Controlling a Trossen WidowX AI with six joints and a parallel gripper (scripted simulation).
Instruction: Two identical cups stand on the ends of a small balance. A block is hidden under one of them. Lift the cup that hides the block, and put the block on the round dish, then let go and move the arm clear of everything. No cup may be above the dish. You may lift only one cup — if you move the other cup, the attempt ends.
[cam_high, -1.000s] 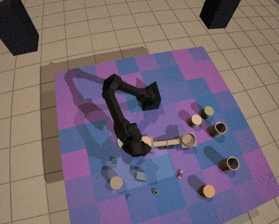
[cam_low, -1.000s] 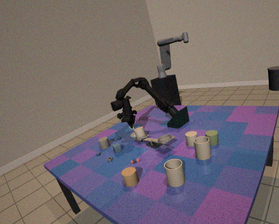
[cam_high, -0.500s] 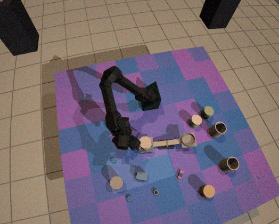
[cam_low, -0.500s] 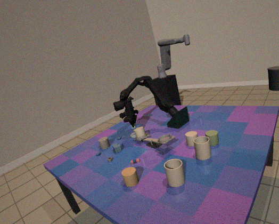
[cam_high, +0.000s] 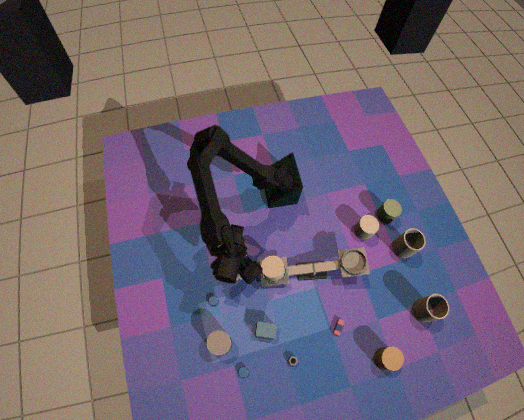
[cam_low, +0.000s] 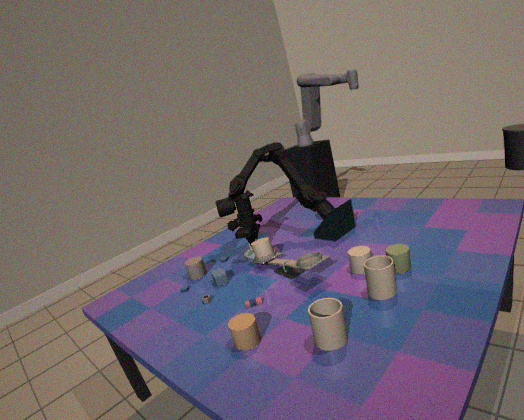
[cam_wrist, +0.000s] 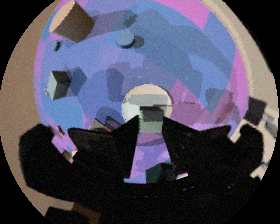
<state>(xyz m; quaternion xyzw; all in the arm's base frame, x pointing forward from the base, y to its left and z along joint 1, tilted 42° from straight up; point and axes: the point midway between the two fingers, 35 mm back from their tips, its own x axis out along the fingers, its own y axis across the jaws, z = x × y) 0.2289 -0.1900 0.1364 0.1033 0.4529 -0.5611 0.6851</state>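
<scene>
Now: the greenish block right at my gripper tip. Also, from my gripper tip: round dish (30 mm below); then blue-grey block (230 mm ahead, 50 mm to the left, 20 mm below); then small balance (250 mm to the left, 80 mm ahead, 10 mm below).
</scene>
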